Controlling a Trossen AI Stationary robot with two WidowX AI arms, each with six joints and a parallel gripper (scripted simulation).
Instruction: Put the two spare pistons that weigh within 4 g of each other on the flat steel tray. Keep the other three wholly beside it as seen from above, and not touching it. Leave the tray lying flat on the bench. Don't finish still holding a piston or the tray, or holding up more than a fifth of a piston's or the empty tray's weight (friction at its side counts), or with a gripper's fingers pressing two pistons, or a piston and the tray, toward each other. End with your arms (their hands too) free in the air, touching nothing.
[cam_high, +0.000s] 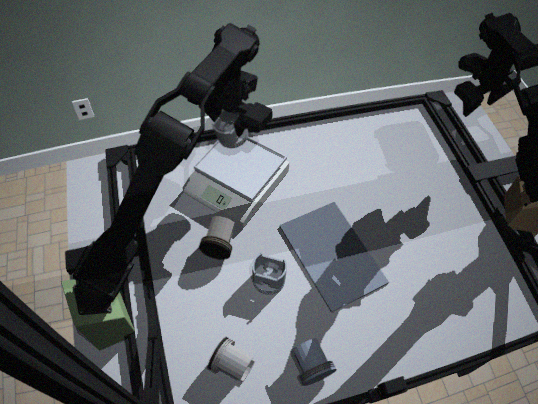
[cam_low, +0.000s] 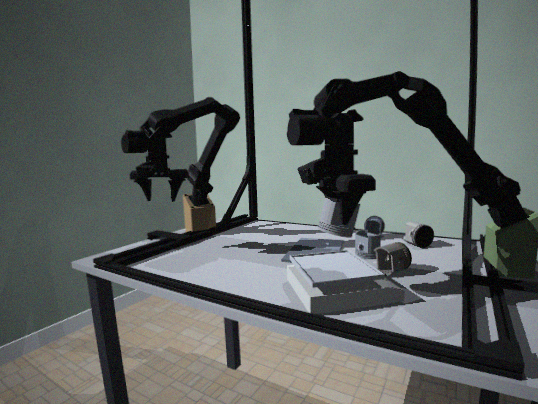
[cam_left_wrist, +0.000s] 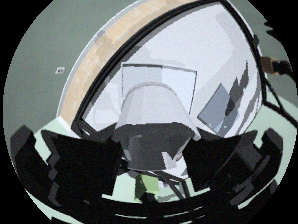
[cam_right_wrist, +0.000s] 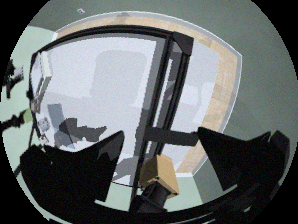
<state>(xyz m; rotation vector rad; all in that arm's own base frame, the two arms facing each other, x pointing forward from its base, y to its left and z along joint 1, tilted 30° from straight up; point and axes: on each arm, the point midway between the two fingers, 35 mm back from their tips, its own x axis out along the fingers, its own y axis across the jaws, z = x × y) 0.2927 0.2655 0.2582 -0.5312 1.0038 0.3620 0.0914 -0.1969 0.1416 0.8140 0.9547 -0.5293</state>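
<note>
The white scale is 15 cm below my left hand, 2 cm to the right of it and 1 cm behind it. Also, from my left hand: flat steel tray (28 cm behind, 20 cm below, 17 cm to the right).
</note>
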